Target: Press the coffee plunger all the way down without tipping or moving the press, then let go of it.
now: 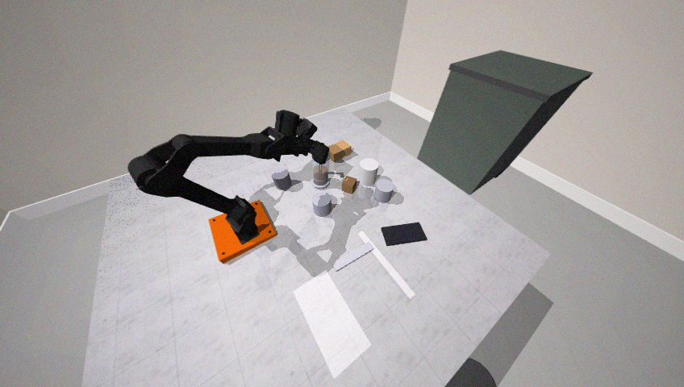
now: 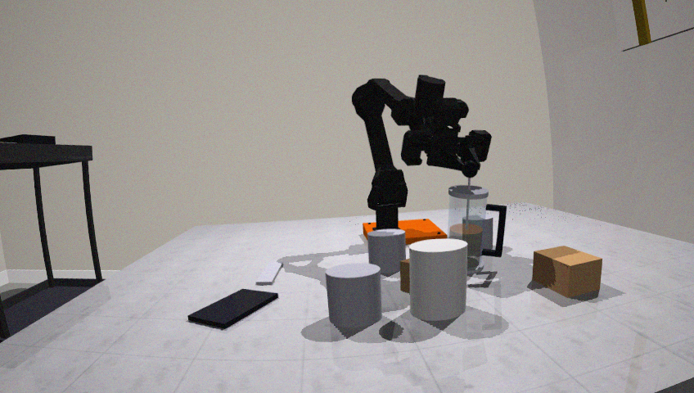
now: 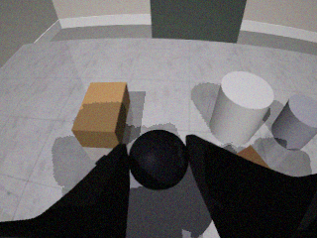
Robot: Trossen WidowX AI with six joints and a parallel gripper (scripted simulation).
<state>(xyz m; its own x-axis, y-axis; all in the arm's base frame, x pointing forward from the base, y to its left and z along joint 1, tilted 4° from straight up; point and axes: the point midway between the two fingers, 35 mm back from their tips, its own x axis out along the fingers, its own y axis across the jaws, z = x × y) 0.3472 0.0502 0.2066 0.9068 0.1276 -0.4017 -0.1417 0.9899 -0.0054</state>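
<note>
Right now my gripper tip is 10 mm past the coffee press, 10 mm to the right of it and 90 mm above it. The rest, counted from my gripper tip: white cylinder 150 mm ahead, 130 mm to the right, 140 mm below; tan box 160 mm ahead, 100 mm to the left, 160 mm below; brown box 40 mm ahead, 120 mm to the right, 160 mm below.
</note>
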